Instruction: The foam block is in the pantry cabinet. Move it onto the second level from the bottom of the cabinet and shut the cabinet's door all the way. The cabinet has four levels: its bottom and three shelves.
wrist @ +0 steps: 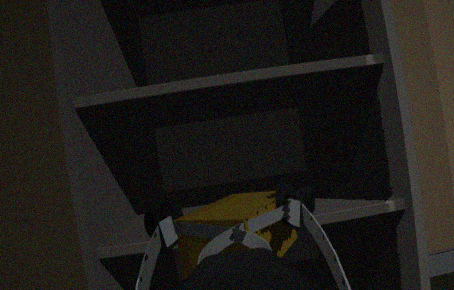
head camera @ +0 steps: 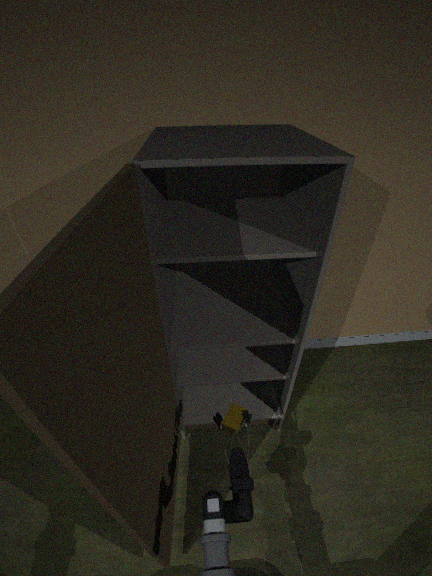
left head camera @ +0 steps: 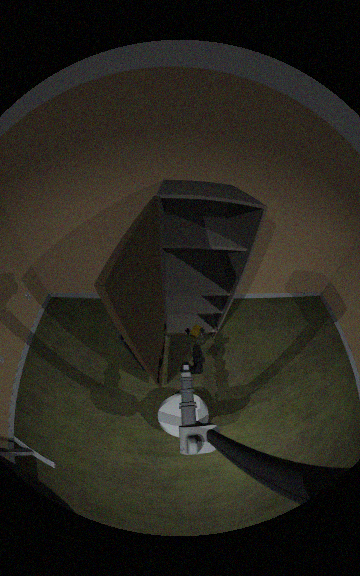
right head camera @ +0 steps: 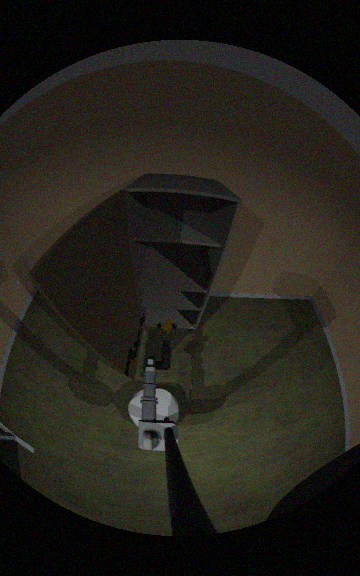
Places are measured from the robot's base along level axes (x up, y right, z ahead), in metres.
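Pixels of known places: gripper, fingertip midpoint: (wrist: 229, 206) (head camera: 231, 411) (left head camera: 194, 327) (right head camera: 166, 322).
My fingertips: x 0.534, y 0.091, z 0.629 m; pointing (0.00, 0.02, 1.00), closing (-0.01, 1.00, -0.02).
Behind a point stands the place of what it marks.
The yellow foam block (head camera: 233, 417) {x 0.539, y 0.094, z 0.603 m} (left head camera: 196, 330) {x 0.539, y 0.103, z 0.601 m} (right head camera: 167, 325) {x 0.539, y 0.098, z 0.604 m} (wrist: 227, 206) {x 0.539, y 0.090, z 0.603 m} is tilted between the two fingertips of my gripper (head camera: 232, 418) {x 0.533, y 0.091, z 0.629 m} (left head camera: 195, 331) {x 0.533, y 0.091, z 0.629 m} (right head camera: 167, 326) {x 0.533, y 0.091, z 0.629 m} (wrist: 229, 206) {x 0.533, y 0.091, z 0.629 m}, which is shut on it. They are low at the open front of the grey pantry cabinet (head camera: 245, 161) {x 1.364, y 0.123, z 0.791 m} (left head camera: 200, 189) {x 1.372, y 0.076, z 0.944 m} (right head camera: 175, 182) {x 1.372, y 0.087, z 0.953 m} (wrist: 400, 125) {x 0.576, y 0.376, z 0.793 m}. In the wrist view one shelf edge (wrist: 225, 81) {x 0.685, y 0.116, z 0.811 m} runs above the block and a lower level's edge (wrist: 360, 212) {x 0.448, y 0.298, z 0.809 m} passes behind it, with dark space below. The brown door (head camera: 100, 350) {x 1.184, y -0.163, z 0.397 m} (left head camera: 130, 280) {x 1.283, y -0.166, z 0.347 m} (right head camera: 90, 280) {x 1.192, y -0.162, z 0.403 m} stands wide open on the left.
The arm (head camera: 216, 550) {x 0.640, y 0.002, z 0.218 m} (left head camera: 187, 400) {x 0.643, y 0.001, z 0.116 m} (right head camera: 149, 400) {x 0.646, y 0.006, z 0.087 m} reaches forward from the round white base (left head camera: 167, 415) {x 0.187, y -0.122, z 0.000 m} (right head camera: 136, 407) {x 0.187, y -0.131, z 0.010 m}, to the right of the open door. A tan wall (head camera: 360, 280) {x 0.549, y 0.952, z 1.357 m} stands behind the cabinet. The cabinet's right side panel bounds the opening. The light is dim.
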